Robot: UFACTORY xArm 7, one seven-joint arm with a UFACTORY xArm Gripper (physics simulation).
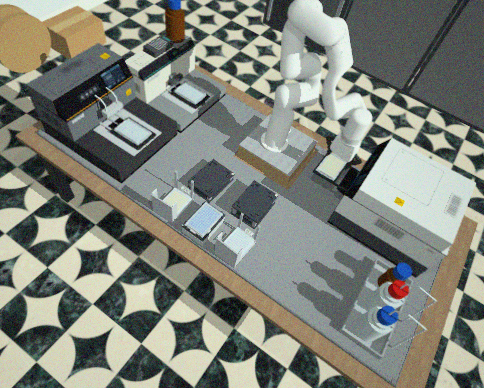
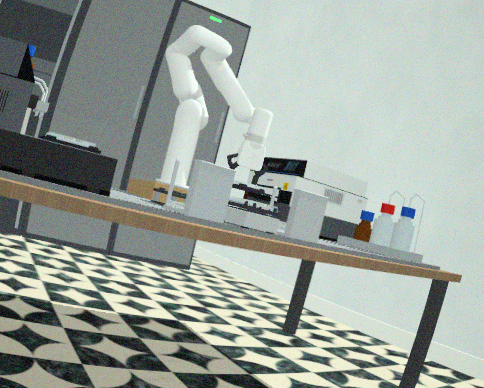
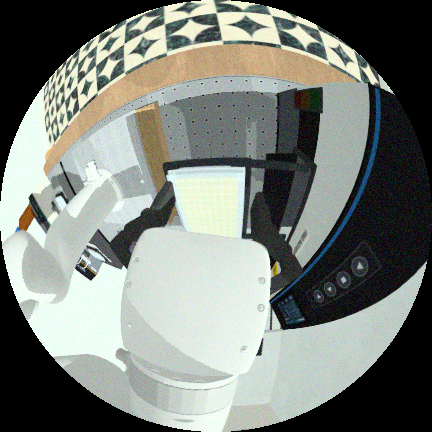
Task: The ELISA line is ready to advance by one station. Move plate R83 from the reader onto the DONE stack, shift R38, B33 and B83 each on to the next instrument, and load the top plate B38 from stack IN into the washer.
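Seen in the pictures: gripper, fingertip midpoint: [image 1: 337,160] [image 2: 241,182] [image 3: 212,194]; arm's base, link origin: [image 1: 274,142] [image 3: 106,189].
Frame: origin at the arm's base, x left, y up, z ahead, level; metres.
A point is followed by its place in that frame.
A pale yellow plate [image 1: 331,166] @(x 0.281, y 0.074, z -0.011 m) [image 3: 209,199] @(x 0.280, y 0.075, z -0.048 m) lies in the black tray that sticks out of the white reader [image 1: 402,181] @(x 0.534, y 0.208, z -0.025 m). My gripper [image 3: 212,194] @(x 0.283, y 0.076, z -0.056 m) [image 2: 243,171] is open and low over this plate, with one dark finger on each long side of it. Nothing is held. Further plates lie on the black washer [image 1: 133,131] @(x -0.426, y 0.045, z 0.440 m), on the white instrument behind it [image 1: 190,93] @(x -0.461, y 0.019, z 0.075 m), and as a blue-white plate [image 1: 203,220] @(x 0.062, y 0.006, z 0.521 m) at the table's front. Two white stack holders stand there too, one with a yellowish plate [image 1: 176,199] @(x -0.099, y -0.040, z 0.509 m) and one with a white plate [image 1: 239,240] @(x 0.207, y -0.027, z 0.472 m). I cannot read any plate labels.
Two dark empty nests [image 1: 211,178] @(x -0.065, y -0.021, z 0.342 m) [image 1: 253,202] @(x 0.142, y -0.001, z 0.317 m) sit between the stack holders and the arm's base [image 1: 279,150] @(x 0.050, y 0.008, z 0.028 m). A wire rack with capped bottles [image 1: 388,304] @(x 0.742, y 0.060, z 0.336 m) [image 2: 383,229] @(x 0.707, y 0.027, z 0.328 m) stands at the right end. A brown bottle [image 1: 175,21] @(x -0.623, y 0.273, z 0.009 m) stands on the back instrument. The reader's body rises right beside the gripper.
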